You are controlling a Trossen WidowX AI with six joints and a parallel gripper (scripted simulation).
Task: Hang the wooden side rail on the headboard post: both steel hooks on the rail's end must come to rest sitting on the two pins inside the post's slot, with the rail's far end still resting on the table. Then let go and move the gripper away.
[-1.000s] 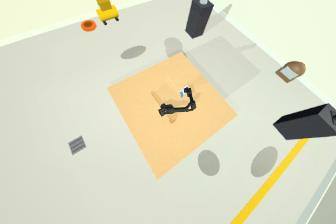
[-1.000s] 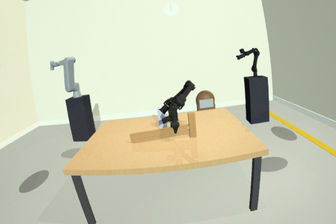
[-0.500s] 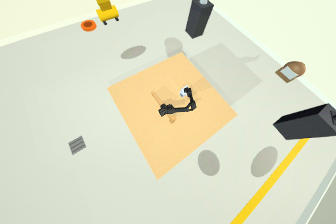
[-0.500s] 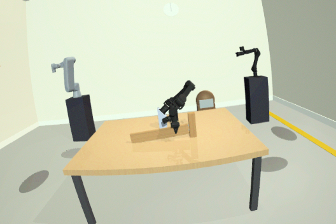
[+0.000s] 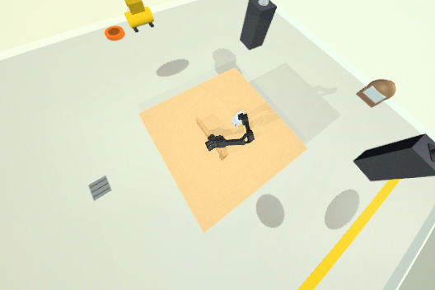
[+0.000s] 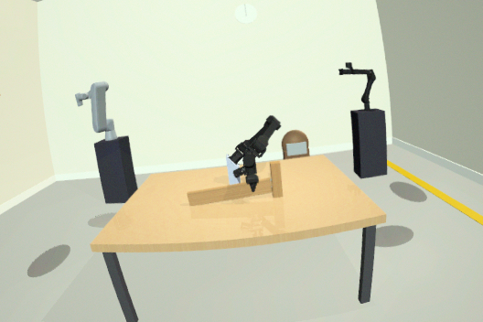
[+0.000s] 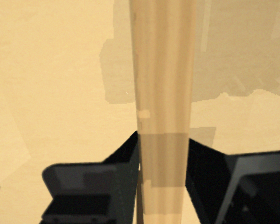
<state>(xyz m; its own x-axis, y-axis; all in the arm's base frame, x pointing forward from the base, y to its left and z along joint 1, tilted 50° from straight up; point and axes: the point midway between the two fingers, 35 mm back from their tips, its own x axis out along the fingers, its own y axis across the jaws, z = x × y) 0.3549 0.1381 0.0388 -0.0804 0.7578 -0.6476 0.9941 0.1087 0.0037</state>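
The headboard post is 120 mm to the left of my gripper tip, 40 mm above it and 10 mm behind it.
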